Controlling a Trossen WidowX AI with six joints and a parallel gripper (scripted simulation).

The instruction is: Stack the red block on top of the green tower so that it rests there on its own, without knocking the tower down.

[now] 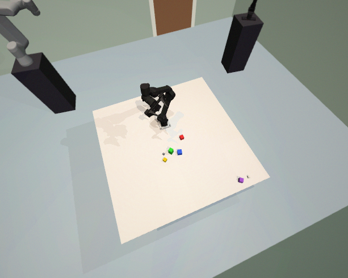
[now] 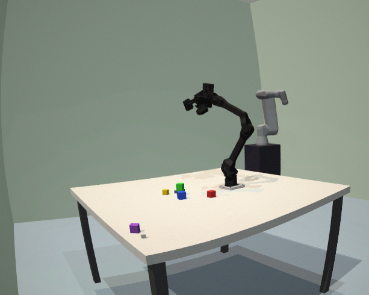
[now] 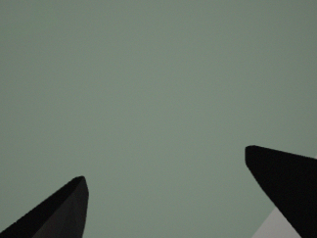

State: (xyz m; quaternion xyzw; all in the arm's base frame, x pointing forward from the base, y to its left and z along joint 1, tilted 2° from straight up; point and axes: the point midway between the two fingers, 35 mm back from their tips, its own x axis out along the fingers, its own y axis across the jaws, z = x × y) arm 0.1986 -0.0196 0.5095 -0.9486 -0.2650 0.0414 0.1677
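Now: the red block 4 cm behind my gripper tip, 15 cm to the left of it and 50 cm below it. Round my gripper tip: blue block: 11 cm ahead, 9 cm to the left, 50 cm below; green block: 8 cm ahead, 1 cm to the left, 47 cm below; small grey cube: 8 cm ahead, 6 cm to the right, 51 cm below.
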